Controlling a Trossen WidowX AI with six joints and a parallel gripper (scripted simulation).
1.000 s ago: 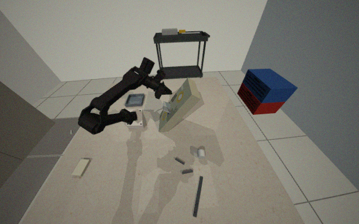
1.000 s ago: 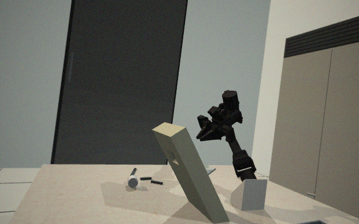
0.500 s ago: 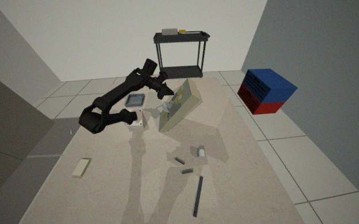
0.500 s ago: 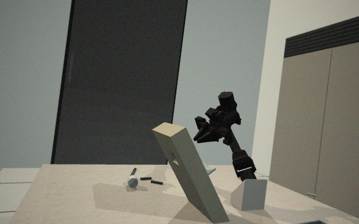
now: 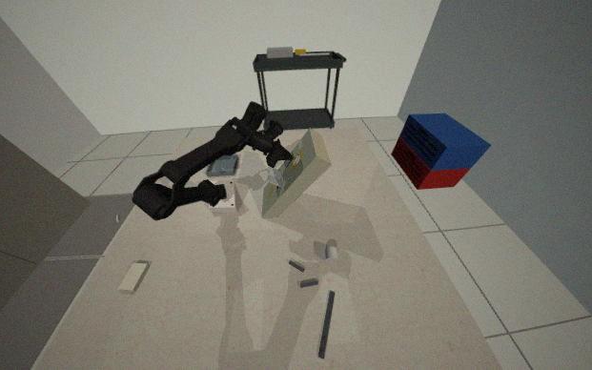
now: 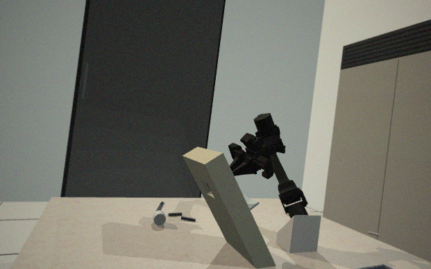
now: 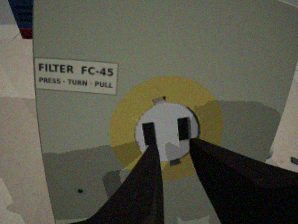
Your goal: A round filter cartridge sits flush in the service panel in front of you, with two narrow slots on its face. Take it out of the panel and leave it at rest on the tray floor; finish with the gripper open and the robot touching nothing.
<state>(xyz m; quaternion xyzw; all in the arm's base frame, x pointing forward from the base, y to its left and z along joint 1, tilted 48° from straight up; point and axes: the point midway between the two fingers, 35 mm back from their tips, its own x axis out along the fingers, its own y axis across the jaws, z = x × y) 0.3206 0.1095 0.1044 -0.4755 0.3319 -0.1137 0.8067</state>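
My gripper tip is 30 mm short of the grey round filter cartridge and 20 mm above it. Round my gripper tip: shallow blue-grey bin: 390 mm behind, 290 mm to the left, 240 mm below; then service panel: 10 mm behind, 100 mm below.
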